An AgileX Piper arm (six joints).
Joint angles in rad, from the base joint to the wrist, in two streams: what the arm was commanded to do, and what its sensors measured. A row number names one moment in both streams.
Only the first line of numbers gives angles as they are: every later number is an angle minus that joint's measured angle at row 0.
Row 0, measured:
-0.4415, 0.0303, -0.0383, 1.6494, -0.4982, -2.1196
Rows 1 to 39, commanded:
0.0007, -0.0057, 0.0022, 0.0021, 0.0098, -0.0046
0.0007, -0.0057, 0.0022, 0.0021, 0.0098, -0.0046
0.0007, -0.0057, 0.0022, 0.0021, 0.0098, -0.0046
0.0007, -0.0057, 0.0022, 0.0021, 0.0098, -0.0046
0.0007, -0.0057, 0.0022, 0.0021, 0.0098, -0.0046
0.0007, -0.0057, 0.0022, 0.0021, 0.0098, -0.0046
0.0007, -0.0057, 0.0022, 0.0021, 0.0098, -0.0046
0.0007, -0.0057, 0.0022, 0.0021, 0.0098, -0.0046
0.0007, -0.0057, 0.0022, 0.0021, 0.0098, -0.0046
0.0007, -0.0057, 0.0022, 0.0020, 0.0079, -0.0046
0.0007, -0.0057, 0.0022, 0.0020, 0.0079, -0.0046
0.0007, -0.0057, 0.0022, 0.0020, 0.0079, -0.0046
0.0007, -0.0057, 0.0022, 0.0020, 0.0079, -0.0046
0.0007, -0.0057, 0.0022, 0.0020, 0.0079, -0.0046
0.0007, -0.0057, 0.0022, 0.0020, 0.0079, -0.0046
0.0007, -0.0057, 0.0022, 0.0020, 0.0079, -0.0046
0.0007, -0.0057, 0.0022, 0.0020, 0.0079, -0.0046
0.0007, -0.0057, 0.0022, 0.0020, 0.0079, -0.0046
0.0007, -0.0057, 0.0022, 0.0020, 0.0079, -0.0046
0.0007, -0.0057, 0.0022, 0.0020, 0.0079, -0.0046
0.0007, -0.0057, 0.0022, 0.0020, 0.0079, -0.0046
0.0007, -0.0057, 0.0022, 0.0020, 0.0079, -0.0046
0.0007, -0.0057, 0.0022, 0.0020, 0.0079, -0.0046
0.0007, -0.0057, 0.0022, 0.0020, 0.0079, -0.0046
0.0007, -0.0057, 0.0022, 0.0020, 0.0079, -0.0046
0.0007, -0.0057, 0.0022, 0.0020, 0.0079, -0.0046
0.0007, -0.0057, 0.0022, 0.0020, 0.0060, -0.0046
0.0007, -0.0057, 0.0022, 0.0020, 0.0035, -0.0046
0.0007, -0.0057, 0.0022, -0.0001, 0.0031, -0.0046
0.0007, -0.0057, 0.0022, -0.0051, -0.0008, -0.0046
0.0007, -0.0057, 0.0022, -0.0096, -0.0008, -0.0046
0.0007, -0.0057, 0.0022, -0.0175, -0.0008, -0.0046
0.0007, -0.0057, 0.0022, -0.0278, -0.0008, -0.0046
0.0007, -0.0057, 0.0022, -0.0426, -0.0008, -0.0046
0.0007, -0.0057, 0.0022, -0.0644, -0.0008, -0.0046
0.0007, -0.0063, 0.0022, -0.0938, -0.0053, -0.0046
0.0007, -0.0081, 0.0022, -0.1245, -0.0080, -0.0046
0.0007, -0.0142, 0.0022, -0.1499, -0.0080, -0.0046
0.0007, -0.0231, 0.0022, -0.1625, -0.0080, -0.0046
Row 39, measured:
0.0000, 0.0000, 0.0000, -0.0715, -0.0050, 0.0000
